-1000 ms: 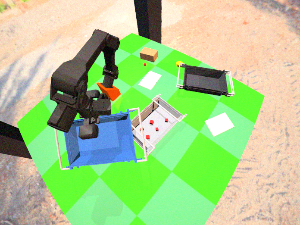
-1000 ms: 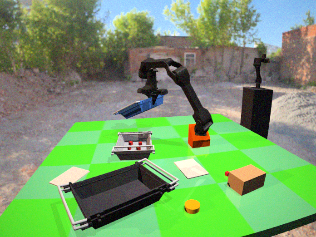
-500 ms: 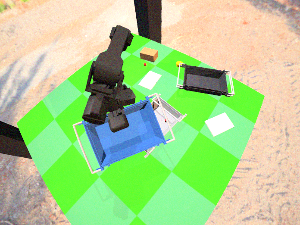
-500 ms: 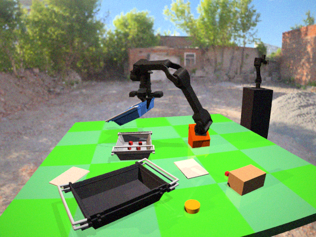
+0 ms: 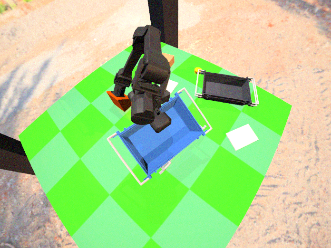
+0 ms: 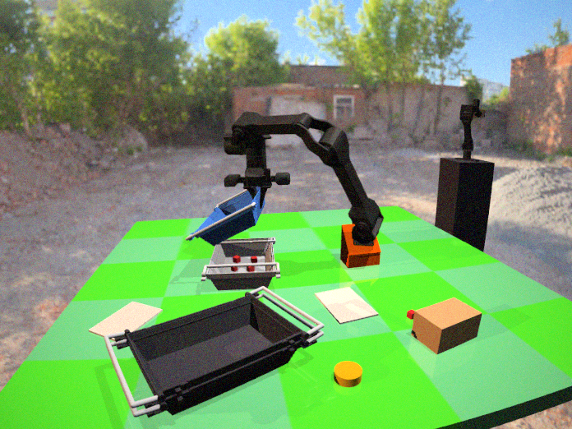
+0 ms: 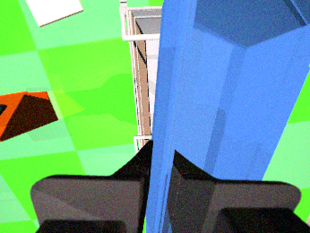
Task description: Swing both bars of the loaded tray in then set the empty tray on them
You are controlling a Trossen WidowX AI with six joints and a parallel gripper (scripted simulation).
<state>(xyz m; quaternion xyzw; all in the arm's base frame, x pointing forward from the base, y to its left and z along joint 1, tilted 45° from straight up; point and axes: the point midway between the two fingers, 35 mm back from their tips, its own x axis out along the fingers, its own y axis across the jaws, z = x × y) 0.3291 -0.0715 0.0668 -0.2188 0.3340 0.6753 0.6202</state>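
Now: the blue tray 8 cm ahead of my gripper tip and 1 cm to the right of it. Also, from my gripper tip: cardboard box 43 cm to the left, 38 cm behind, 15 cm below; then yellow disc 52 cm to the left, 18 cm below, 15 cm behind.
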